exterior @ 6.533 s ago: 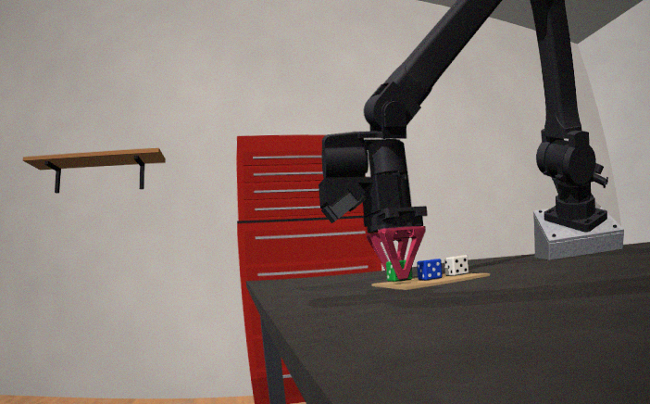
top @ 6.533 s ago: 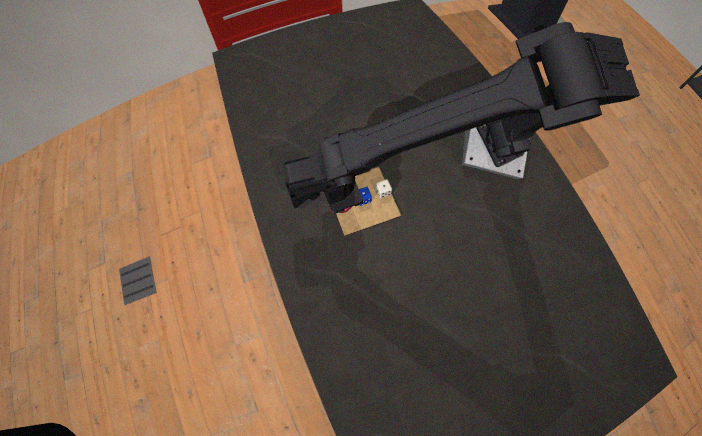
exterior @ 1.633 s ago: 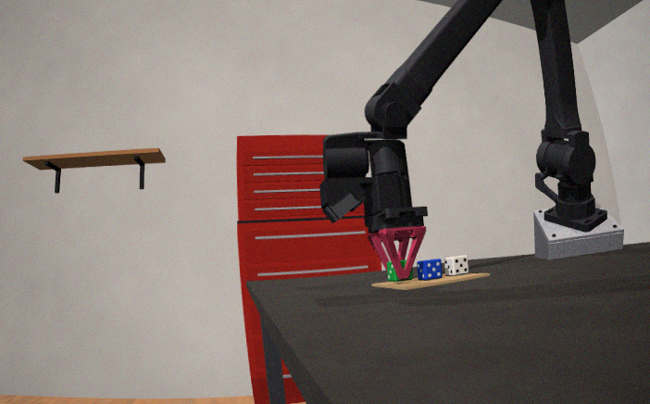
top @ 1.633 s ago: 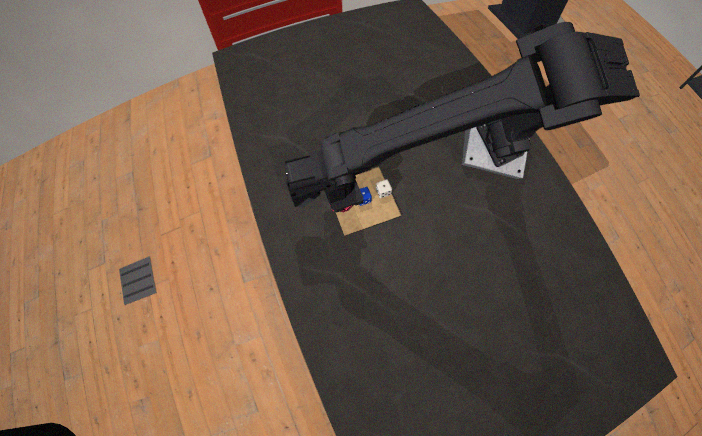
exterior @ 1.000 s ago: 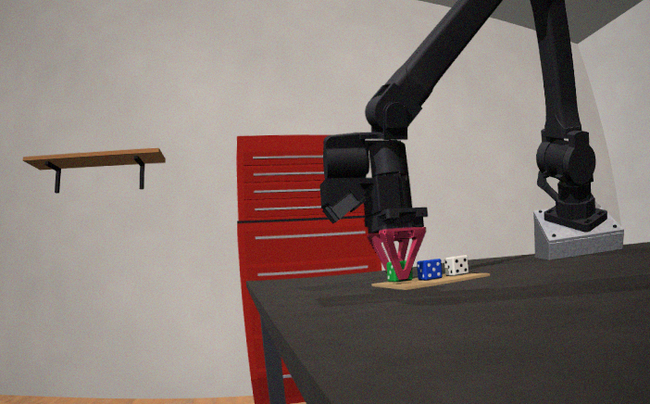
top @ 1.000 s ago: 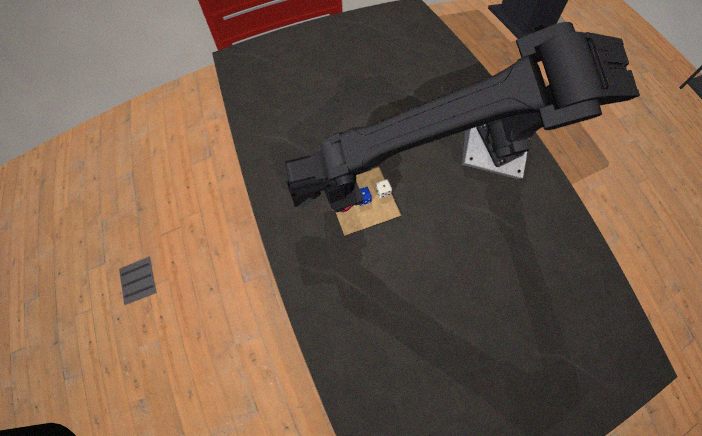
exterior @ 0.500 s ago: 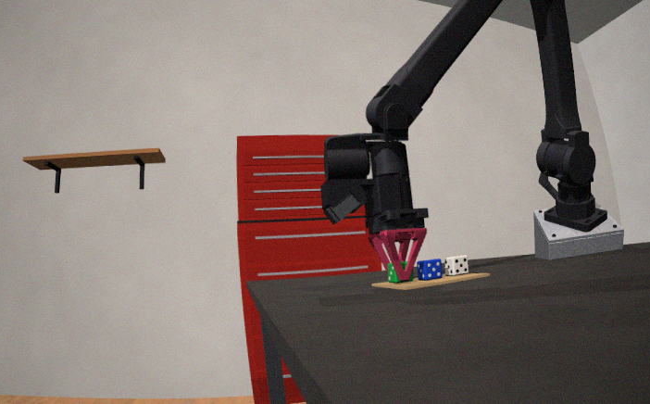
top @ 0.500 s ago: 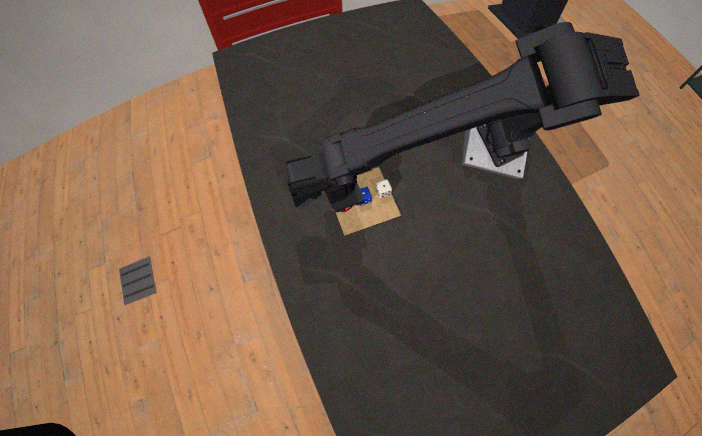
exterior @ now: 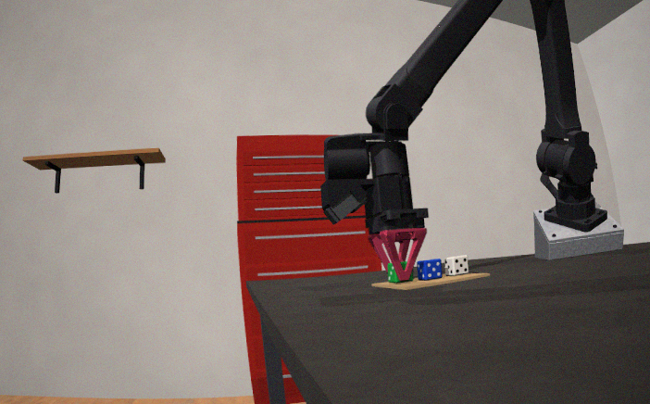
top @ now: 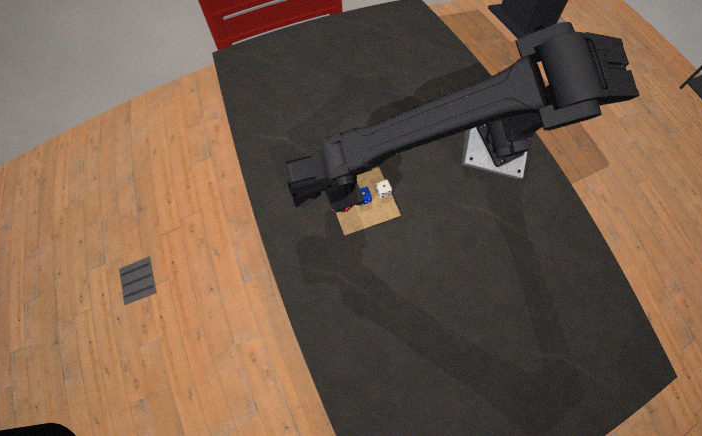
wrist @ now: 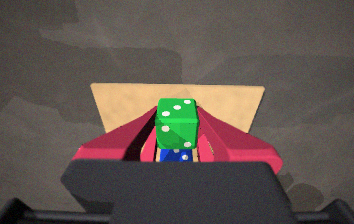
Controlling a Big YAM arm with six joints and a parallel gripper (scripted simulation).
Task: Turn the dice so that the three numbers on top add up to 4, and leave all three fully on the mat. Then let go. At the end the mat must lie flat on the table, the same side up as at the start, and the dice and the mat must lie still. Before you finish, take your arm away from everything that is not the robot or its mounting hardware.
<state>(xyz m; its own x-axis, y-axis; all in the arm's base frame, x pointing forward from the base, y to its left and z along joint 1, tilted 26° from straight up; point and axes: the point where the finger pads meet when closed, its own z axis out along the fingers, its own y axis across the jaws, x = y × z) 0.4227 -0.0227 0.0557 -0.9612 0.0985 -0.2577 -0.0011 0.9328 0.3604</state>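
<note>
The green die lies right at my hand. Round my hand: blue die (5 cm behind); white die (10 cm behind); tan mat (5 cm behind, 1 cm below).
</note>
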